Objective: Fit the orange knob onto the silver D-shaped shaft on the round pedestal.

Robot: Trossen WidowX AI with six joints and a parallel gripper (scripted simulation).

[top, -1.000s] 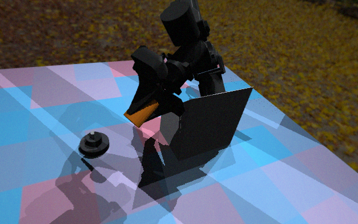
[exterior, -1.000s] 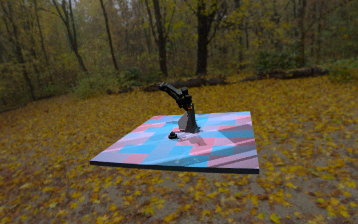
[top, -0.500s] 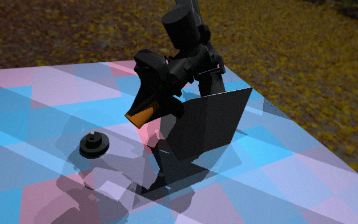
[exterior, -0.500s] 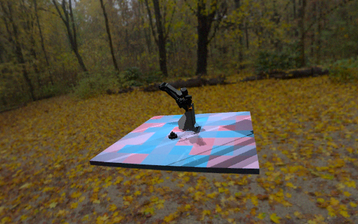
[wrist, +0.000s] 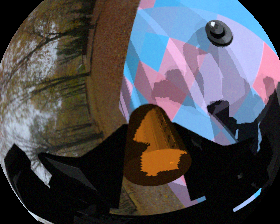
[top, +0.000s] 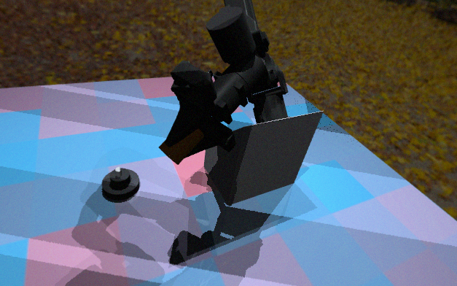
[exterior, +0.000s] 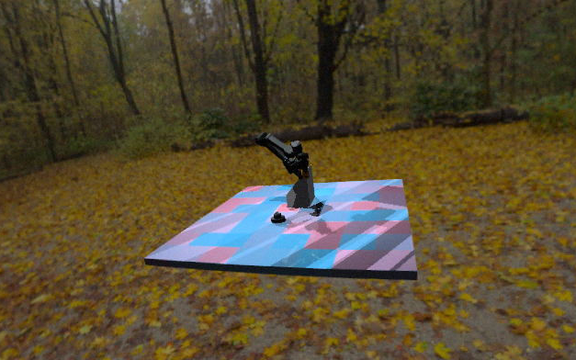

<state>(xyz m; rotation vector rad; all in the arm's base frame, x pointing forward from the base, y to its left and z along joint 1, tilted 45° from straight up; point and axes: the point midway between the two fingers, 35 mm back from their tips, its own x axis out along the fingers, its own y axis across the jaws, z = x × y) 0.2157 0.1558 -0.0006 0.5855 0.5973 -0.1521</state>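
Right now the round pedestal is 21 cm below my gripper tip, 17 cm to the right of it and 9 cm ahead of it. Also, from my gripper tip: orange knob: 3 cm behind, 2 cm to the right, 2 cm above.
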